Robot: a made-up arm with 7 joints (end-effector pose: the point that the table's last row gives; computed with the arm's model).
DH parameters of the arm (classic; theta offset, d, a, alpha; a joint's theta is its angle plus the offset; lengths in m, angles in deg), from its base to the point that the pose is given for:
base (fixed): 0 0.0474 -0.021 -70
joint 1: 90 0.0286 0.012 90
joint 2: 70 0.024 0.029 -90
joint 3: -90 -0.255 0.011 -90
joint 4: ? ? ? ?
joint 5: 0 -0.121 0.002 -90
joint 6: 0 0.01 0.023 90
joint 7: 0 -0.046 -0.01 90
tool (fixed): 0 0.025 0 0
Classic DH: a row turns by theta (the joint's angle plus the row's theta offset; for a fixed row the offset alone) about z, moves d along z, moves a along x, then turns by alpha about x.
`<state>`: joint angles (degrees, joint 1 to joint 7).
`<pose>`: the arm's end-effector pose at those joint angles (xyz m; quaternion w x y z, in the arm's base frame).
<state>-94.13 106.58 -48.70 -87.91 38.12 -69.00 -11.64</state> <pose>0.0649 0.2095 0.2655 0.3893 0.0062 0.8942 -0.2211</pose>
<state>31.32 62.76 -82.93 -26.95 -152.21 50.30 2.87</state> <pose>-0.1524 0.3690 -0.1509 0.3220 0.2880 0.6719 0.6016</pose>
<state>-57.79 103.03 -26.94 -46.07 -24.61 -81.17 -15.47</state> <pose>0.1190 0.3235 0.1954 0.3464 -0.3685 0.8260 0.2487</pose>
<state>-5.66 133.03 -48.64 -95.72 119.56 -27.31 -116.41</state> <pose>0.1194 0.3238 0.1967 0.1568 -0.7528 0.5465 0.3318</pose>
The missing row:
joint 4: 0 -0.007 -0.033 90
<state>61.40 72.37 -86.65 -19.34 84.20 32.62 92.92</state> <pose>-0.2586 0.4071 0.0123 0.2689 -0.8233 -0.4695 -0.1716</pose>
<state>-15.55 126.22 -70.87 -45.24 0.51 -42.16 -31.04</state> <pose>0.0277 0.3719 0.2007 0.0099 -0.5773 0.4735 0.6652</pose>
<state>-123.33 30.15 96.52 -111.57 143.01 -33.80 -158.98</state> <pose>0.1882 0.2168 0.2875 0.0918 -0.1885 0.0506 0.9765</pose>
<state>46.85 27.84 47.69 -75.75 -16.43 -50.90 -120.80</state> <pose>-0.1313 0.2949 -0.1307 0.4332 -0.5573 0.3600 0.6100</pose>
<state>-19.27 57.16 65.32 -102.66 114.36 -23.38 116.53</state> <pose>0.0672 0.3780 0.0774 0.4691 -0.8606 -0.1557 0.1230</pose>
